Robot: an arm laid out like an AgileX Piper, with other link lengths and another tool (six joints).
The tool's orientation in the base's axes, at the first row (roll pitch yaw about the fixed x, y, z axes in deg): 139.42, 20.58, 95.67
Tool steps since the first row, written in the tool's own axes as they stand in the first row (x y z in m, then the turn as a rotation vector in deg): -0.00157, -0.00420, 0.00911, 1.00, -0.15, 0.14; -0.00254, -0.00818, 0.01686, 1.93, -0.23, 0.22; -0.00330, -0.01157, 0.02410, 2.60, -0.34, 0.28; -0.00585, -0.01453, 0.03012, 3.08, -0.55, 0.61; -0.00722, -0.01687, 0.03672, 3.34, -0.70, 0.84; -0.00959, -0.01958, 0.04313, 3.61, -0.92, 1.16; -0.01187, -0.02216, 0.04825, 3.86, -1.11, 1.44; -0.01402, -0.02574, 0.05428, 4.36, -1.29, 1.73; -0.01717, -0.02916, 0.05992, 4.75, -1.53, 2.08; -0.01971, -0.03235, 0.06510, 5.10, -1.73, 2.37; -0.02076, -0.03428, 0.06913, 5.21, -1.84, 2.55; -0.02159, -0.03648, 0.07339, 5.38, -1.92, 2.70
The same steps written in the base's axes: 0.00320, -0.00457, -0.00848, -0.11, 0.86, -0.54; 0.00560, -0.00824, -0.01608, -0.20, 1.68, -0.97; 0.00806, -0.01143, -0.02302, -0.30, 2.26, -1.32; 0.01018, -0.01591, -0.02821, -0.28, 2.58, -1.85; 0.01304, -0.01923, -0.03384, -0.26, 2.73, -2.20; 0.01559, -0.02354, -0.03922, -0.23, 2.85, -2.65; 0.01736, -0.02748, -0.04363, -0.20, 2.97, -3.06; 0.01899, -0.03178, -0.04934, -0.18, 3.32, -3.55; 0.02058, -0.03689, -0.05433, -0.16, 3.54, -4.08; 0.02196, -0.04126, -0.05906, -0.14, 3.75, -4.53; 0.02336, -0.04364, -0.06273, -0.11, 3.78, -4.77; 0.02469, -0.04593, -0.06681, -0.09, 3.89, -4.98
